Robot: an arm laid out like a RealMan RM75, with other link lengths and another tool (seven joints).
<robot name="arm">
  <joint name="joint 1" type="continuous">
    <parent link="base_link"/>
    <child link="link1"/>
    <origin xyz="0 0 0.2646" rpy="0 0 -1.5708"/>
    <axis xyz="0 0 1"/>
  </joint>
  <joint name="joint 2" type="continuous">
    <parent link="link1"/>
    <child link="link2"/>
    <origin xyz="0 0 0" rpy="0 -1.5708 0"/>
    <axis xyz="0 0 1"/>
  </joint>
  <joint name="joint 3" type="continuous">
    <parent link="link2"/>
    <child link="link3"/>
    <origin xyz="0.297 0 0" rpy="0 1.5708 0"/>
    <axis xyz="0 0 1"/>
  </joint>
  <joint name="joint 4" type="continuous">
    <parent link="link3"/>
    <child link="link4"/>
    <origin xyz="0 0 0" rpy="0 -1.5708 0"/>
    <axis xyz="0 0 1"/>
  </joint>
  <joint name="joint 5" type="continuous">
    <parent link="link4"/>
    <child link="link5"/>
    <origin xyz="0.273 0 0" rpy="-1.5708 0 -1.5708"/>
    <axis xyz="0 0 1"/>
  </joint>
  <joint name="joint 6" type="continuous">
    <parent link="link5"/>
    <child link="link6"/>
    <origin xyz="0 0 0" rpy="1.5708 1.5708 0"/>
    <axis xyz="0 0 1"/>
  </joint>
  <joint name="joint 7" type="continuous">
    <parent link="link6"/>
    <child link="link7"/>
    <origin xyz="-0.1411 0 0" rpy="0 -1.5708 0"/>
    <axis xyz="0 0 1"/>
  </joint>
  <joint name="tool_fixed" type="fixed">
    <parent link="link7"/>
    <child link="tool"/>
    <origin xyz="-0.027 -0.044 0.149" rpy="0 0.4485 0.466"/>
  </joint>
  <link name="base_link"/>
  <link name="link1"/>
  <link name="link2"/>
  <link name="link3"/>
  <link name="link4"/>
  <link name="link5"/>
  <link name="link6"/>
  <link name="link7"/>
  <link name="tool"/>
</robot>
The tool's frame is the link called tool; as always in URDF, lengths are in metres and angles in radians. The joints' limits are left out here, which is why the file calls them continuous.
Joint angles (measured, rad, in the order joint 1, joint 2, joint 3, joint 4, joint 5, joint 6, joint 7), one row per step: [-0.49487, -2.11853, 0.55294, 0.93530, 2.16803, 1.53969, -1.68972]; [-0.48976, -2.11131, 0.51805, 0.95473, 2.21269, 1.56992, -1.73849]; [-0.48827, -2.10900, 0.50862, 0.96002, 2.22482, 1.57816, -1.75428]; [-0.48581, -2.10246, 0.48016, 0.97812, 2.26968, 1.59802, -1.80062]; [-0.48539, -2.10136, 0.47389, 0.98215, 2.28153, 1.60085, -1.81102]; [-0.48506, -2.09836, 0.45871, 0.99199, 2.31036, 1.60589, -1.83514]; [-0.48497, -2.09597, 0.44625, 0.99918, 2.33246, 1.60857, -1.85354]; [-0.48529, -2.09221, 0.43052, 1.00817, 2.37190, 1.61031, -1.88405]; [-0.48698, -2.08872, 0.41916, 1.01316, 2.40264, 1.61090, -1.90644]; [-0.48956, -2.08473, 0.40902, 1.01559, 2.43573, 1.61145, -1.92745]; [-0.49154, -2.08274, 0.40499, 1.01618, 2.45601, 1.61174, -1.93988]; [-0.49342, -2.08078, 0.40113, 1.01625, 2.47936, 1.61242, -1.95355]
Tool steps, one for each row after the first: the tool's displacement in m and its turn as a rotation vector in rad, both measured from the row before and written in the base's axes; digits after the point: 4 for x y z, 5 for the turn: [-0.0151, -0.0059, 0.0080, -0.01728, 0.00238, 0.05570]; [-0.0044, -0.0017, 0.0024, -0.00492, -0.00039, 0.01786]; [-0.0148, -0.0046, 0.0070, -0.01345, 0.00849, 0.05621]; [-0.0039, -0.0010, 0.0013, -0.00283, 0.00355, 0.01404]; [-0.0095, -0.0020, 0.0037, -0.00476, 0.01022, 0.03363]; [-0.0076, -0.0014, 0.0033, -0.00187, 0.00775, 0.02698]; [-0.0130, -0.0028, 0.0034, -0.00743, 0.01561, 0.04566]; [-0.0096, -0.0020, 0.0025, -0.00605, 0.01249, 0.03402]; [-0.0097, -0.0025, 0.0016, -0.00901, 0.01384, 0.03360]; [-0.0054, -0.0016, 0.0000, -0.00763, 0.00857, 0.01922]; [-0.0062, -0.0023, -0.0005, -0.00994, 0.00963, 0.02183]
